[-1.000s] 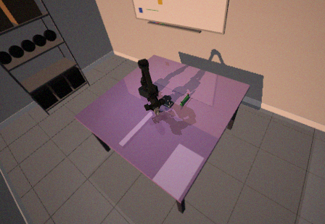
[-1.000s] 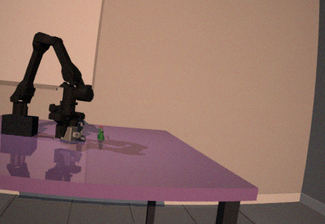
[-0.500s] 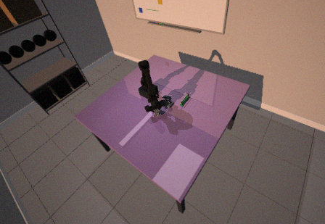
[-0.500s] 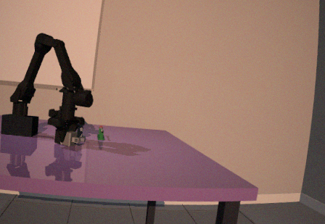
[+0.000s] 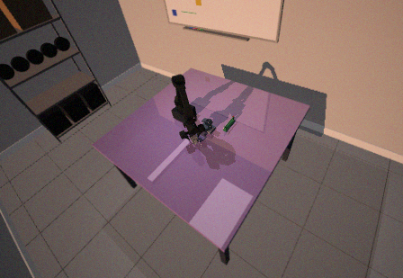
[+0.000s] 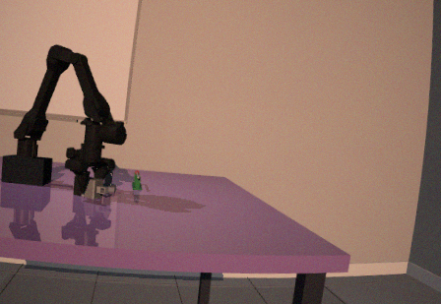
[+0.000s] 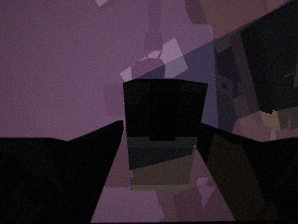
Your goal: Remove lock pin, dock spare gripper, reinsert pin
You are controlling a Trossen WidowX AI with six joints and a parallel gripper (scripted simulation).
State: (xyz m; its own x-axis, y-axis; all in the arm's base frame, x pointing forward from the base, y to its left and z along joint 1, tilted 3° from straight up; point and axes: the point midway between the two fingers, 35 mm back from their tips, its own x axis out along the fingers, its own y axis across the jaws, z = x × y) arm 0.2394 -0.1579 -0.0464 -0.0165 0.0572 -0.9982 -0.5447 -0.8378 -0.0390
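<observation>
Now: gripper tip 10 mm short of the spare gripper, 10 mm to the left of it and 10 mm below it. Also, from my gripper tip: green rest 160 mm ahead, 260 mm to the left, 10 mm above; then grey mount 30 mm ahead, 150 mm to the left, 40 mm above.
</observation>
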